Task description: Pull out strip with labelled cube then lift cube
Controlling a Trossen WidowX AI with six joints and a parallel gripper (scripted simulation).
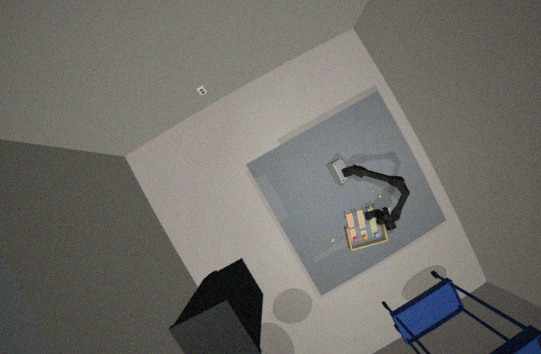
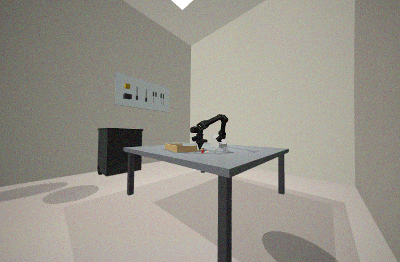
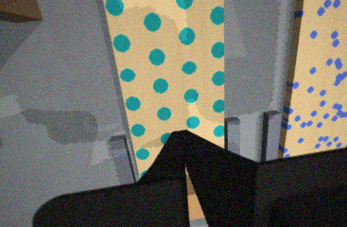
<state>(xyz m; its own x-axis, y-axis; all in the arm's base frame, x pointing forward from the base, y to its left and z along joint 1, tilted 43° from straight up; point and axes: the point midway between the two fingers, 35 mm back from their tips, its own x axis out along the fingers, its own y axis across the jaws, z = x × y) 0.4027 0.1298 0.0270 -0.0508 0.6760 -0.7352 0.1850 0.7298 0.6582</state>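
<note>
Right now the strip is 90 mm ahead of my gripper tip and 20 mm to the right of it. Round my gripper tip: small red object: 170 mm to the left, 120 mm ahead, 10 mm above.
</note>
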